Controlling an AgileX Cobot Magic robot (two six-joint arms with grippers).
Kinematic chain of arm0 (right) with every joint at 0, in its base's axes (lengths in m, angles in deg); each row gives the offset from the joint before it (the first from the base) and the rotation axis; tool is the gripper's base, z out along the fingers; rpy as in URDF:
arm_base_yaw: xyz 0 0 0.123 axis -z
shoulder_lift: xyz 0 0 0 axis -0.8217 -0.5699 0
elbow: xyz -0.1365 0.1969 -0.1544 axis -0.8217 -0.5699 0
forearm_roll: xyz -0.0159 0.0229 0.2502 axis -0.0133 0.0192 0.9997
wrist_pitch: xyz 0 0 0 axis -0.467 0.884 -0.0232
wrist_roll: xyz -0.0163 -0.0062 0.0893 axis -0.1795 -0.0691 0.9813
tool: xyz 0 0 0 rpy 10.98 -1.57 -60.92
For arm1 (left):
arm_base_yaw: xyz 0 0 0.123 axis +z
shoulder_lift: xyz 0 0 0 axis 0.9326 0.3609 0
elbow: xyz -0.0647 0.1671 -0.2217 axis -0.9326 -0.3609 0
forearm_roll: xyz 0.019 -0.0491 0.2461 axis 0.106 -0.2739 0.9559
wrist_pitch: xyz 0 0 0 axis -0.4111 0.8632 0.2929
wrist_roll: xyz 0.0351 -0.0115 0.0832 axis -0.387 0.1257 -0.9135
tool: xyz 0 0 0 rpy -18.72 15.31 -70.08
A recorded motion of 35 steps. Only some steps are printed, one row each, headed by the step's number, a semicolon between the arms.
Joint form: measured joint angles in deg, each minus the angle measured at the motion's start. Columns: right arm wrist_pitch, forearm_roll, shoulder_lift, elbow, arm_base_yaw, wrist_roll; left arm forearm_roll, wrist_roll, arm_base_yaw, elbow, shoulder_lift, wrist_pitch.
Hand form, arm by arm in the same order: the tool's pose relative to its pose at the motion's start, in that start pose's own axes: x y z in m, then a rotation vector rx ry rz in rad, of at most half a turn. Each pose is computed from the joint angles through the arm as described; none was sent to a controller.
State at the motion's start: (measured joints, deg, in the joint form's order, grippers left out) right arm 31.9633 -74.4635 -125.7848 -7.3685 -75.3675 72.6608; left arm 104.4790 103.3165 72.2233 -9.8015 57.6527 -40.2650
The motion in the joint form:
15: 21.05 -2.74 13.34 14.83 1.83 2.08; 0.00 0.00 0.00 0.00 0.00 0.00
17: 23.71 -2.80 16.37 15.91 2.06 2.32; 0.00 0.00 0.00 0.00 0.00 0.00
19: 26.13 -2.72 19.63 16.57 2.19 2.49; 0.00 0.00 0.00 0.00 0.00 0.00
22: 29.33 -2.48 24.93 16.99 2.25 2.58; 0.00 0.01 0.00 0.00 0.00 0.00
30: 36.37 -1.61 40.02 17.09 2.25 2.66; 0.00 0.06 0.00 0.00 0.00 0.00
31: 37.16 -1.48 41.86 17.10 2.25 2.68; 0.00 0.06 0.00 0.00 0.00 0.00
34: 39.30 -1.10 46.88 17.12 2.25 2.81; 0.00 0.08 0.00 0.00 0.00 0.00
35: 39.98 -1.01 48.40 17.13 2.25 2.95; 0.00 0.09 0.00 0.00 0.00 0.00
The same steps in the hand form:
15: -0.0439 -0.0070 -0.1062 0.0205 -0.1228 -0.0082; 0.0000 0.0000 0.0000 0.0000 0.0000 0.0000
17: -0.0418 -0.0061 -0.1255 0.0242 -0.1480 -0.0066; 0.0000 0.0000 0.0000 0.0000 0.0000 0.0000
19: -0.0371 -0.0040 -0.1443 0.0258 -0.1744 -0.0061; 0.0000 0.0000 0.0000 0.0000 0.0000 0.0000
22: -0.0261 0.0003 -0.1714 0.0270 -0.2189 -0.0093; 0.0000 0.0000 0.0000 0.0000 0.0000 -0.0002
30: 0.0179 0.0147 -0.2364 0.0314 -0.3624 -0.0252; 0.0000 0.0000 0.0000 0.0000 0.0000 -0.0010
31: 0.0243 0.0166 -0.2433 0.0318 -0.3810 -0.0272; 0.0000 0.0000 0.0000 0.0000 0.0000 -0.0010
34: 0.0427 0.0219 -0.2611 0.0323 -0.4322 -0.0320; 0.0000 0.0000 0.0000 0.0000 0.0000 -0.0014
35: 0.0486 0.0236 -0.2661 0.0323 -0.4471 -0.0321; 0.0000 0.0000 0.0000 0.0000 0.0000 -0.0016

